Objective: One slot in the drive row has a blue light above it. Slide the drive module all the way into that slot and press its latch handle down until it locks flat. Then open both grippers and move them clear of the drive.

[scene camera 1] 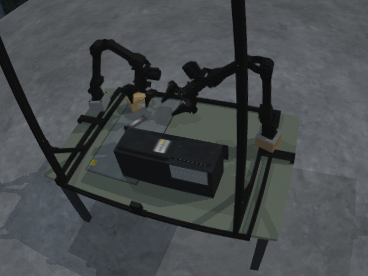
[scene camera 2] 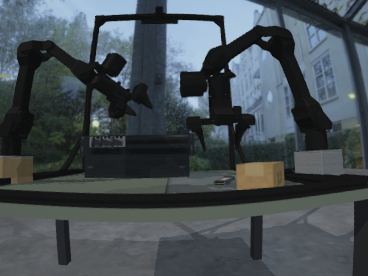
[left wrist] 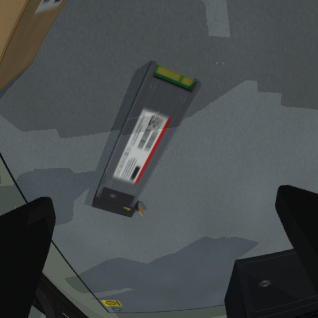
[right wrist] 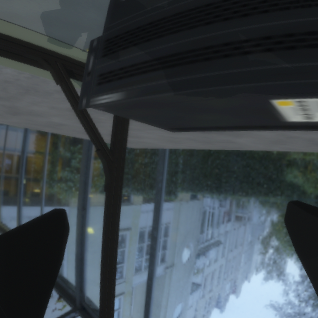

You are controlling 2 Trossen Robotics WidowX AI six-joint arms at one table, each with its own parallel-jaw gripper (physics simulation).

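Frame: origin at the left arm's base, x left, y up, z ahead, level; metres.
Seen in the pictures: left gripper, fingertip midpoint: (scene camera 1: 139, 105) (scene camera 2: 220, 150) (left wrist: 168, 204); right gripper, fingertip midpoint: (scene camera 1: 166, 108) (scene camera 2: 143, 111) (right wrist: 180, 218); left arm's base, origin of the base link: (scene camera 1: 97, 97) (scene camera 2: 317, 150); right arm's base, origin of the base link: (scene camera 1: 269, 133) (scene camera 2: 11, 156).
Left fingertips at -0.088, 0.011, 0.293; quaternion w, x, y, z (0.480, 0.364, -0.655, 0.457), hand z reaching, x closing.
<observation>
Offsets run from my left fingertips to a thing's top centre, as dx, dy, dz. "spot": to the spot under its first point. Level surfaces: height alone.
The drive module @[-0.040, -0.086, -0.024] (scene camera 1: 137, 121) (scene camera 2: 223, 181) (left wrist: 142, 145) lies flat on the grey mat @[dy -0.095] (scene camera 1: 107, 155) (left wrist: 215, 190), label up. Its green-gold connector end is at the top in the left wrist view; a small orange-tipped latch handle @[-0.097, -0.086, -0.047] (left wrist: 141, 208) sticks out beside its dark end. My left gripper (scene camera 1: 139, 106) (scene camera 2: 220, 148) (left wrist: 168, 204) is open and empty, pointing down above the mat near the module. My right gripper (scene camera 1: 168, 107) (scene camera 2: 143, 111) (right wrist: 180, 218) is open and empty, above and behind the black enclosure @[-0.347, +0.078, +0.234] (scene camera 1: 145, 150) (scene camera 2: 137, 165) (right wrist: 200, 65). The drive row @[-0.361, +0.084, +0.353] (scene camera 2: 107, 142) is at its upper left in scene camera 2; no blue light is discernible.
A cardboard box @[+0.120, -0.035, -0.050] (scene camera 2: 260, 175) (left wrist: 15, 40) stands on the table near the module, below the left gripper in scene camera 1. The enclosure's corner @[spot: -0.242, -0.052, +0.069] (left wrist: 270, 282) shows at lower right in the left wrist view. A black frame post (scene camera 1: 241, 100) (right wrist: 114, 200) rises at the table's edge.
</observation>
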